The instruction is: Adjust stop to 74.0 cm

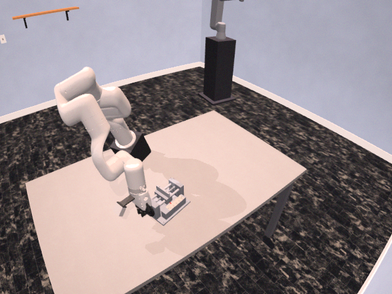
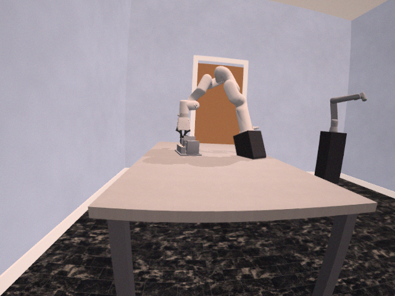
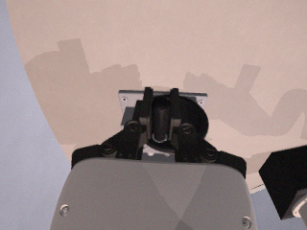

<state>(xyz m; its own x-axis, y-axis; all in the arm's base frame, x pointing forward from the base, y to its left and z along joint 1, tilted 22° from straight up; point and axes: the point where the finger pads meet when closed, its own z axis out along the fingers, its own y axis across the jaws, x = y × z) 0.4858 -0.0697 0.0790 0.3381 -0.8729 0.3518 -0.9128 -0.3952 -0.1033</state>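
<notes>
Right now my hand is 14 cm to the right of the sliding stop block, 5 cm past it and 2 cm above it. Also, from my hand: handwheel knob 1 cm to the left; then black handwheel 2 cm to the left, 1 cm below, 1 cm behind.
</notes>
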